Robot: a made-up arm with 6 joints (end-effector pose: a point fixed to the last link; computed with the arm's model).
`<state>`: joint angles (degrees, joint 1 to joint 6).
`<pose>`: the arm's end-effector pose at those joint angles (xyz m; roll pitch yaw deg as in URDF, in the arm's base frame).
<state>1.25 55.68 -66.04 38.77 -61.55 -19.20</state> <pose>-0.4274 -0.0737 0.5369 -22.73 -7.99 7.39</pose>
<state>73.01 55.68 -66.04 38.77 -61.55 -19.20</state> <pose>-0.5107 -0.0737 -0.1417 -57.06 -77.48 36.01</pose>
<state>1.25 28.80 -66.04 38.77 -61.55 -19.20</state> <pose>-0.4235 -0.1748 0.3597 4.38 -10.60 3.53</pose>
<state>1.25 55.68 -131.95 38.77 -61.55 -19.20</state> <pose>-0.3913 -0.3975 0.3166 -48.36 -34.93 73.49</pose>
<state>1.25 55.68 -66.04 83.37 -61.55 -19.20</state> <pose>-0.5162 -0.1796 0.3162 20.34 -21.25 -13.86</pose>
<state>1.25 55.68 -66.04 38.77 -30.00 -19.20</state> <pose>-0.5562 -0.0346 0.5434 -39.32 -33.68 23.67</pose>
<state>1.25 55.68 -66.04 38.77 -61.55 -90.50</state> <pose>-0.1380 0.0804 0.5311 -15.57 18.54 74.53</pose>
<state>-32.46 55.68 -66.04 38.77 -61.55 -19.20</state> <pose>-0.1352 -0.0737 0.7074 -18.20 25.43 8.11</pose>
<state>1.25 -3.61 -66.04 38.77 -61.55 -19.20</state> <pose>-0.4182 -0.1751 0.1148 37.38 -11.01 -2.11</pose>
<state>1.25 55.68 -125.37 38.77 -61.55 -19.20</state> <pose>-0.4151 -0.3692 0.3354 -44.10 -33.74 65.65</pose>
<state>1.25 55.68 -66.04 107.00 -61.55 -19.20</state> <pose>-0.5402 -0.1599 0.1792 45.12 -20.92 -27.91</pose>
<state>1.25 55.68 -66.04 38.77 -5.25 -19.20</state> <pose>-0.6525 -0.0218 0.5005 -63.80 -48.46 47.95</pose>
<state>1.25 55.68 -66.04 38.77 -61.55 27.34</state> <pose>-0.6116 0.0252 0.4615 -10.08 -21.93 -38.80</pose>
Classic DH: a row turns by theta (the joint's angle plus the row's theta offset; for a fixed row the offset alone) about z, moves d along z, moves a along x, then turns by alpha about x. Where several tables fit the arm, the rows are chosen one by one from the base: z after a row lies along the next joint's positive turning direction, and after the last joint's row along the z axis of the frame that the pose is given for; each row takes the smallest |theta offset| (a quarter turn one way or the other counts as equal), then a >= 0, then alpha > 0; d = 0 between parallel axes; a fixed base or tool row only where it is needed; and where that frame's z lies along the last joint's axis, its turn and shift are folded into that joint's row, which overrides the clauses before.
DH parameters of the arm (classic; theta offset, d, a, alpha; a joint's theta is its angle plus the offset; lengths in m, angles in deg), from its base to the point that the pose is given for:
base (fixed): 0 0.14 0 90
joint 1: 90 -0.2465 0.106 -90
joint 2: 0 0.1006 -0.2672 -90
joint 3: 90 -0.0868 0.0601 -90
joint 4: 0 -0.3863 -0.0576 -90
joint 5: 0 0.0067 0.1106 90
joint 6: -76.83 0 -0.2813 180
tool (fixed): -76.83 0.2044 0 0

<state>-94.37 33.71 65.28 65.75 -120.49 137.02</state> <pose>-0.2216 -0.0896 -0.1615 69.57 26.44 -8.45</pose>
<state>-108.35 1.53 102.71 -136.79 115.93 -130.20</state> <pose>-0.6603 -0.2196 -0.1118 44.56 -6.80 -20.08</pose>
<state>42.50 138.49 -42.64 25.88 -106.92 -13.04</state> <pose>-0.4585 0.4845 0.3016 -43.95 -38.77 -80.68</pose>
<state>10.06 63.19 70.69 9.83 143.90 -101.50</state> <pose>0.1372 0.4957 0.4193 -129.52 78.17 33.72</pose>
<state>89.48 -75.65 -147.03 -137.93 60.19 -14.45</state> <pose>0.0160 0.7838 -0.6039 144.71 1.04 83.55</pose>
